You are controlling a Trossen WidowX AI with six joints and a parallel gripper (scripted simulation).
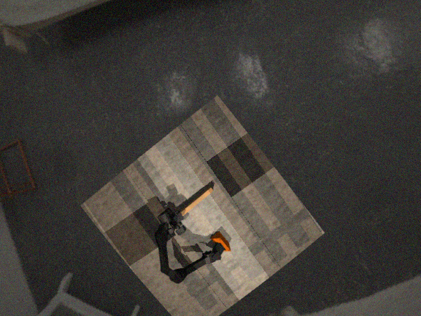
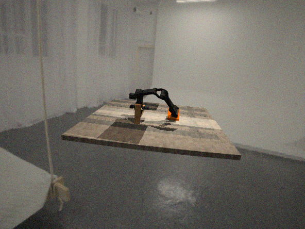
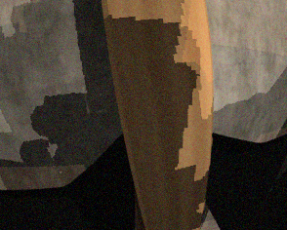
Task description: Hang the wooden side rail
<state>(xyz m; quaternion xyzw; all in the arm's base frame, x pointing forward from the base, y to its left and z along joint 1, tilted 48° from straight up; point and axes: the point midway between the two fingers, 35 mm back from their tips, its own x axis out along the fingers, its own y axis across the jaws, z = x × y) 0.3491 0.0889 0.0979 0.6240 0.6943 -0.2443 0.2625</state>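
My gripper tip is 1 cm past the headboard post, 10 cm to the right of it and 5 cm below it.
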